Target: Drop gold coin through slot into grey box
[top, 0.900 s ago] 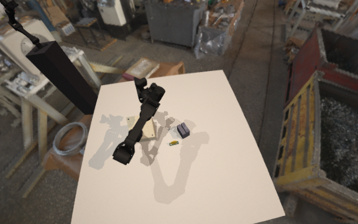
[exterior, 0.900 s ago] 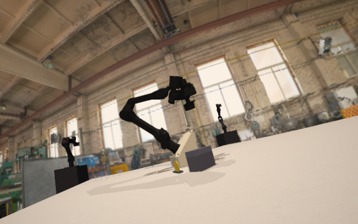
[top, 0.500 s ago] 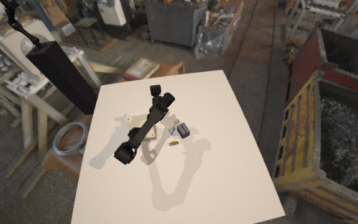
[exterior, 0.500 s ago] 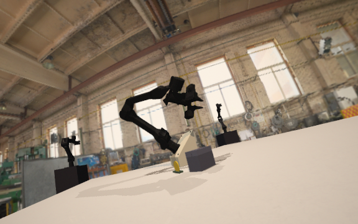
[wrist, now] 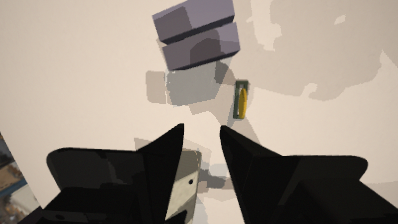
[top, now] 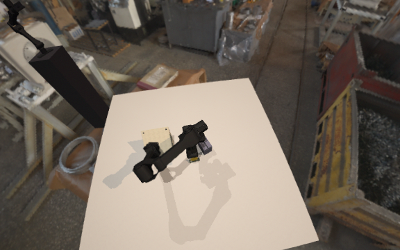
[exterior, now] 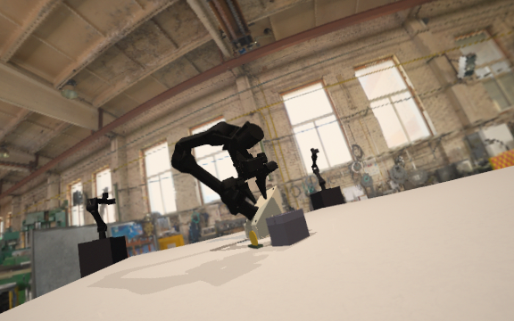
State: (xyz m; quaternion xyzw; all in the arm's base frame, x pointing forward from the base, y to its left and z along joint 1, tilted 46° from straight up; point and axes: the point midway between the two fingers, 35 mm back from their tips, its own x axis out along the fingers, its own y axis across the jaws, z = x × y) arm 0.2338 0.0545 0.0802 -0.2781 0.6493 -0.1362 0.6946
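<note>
The gold coin is 10 mm ahead of my gripper tip, 50 mm to the right of it and 100 mm below it.
</note>
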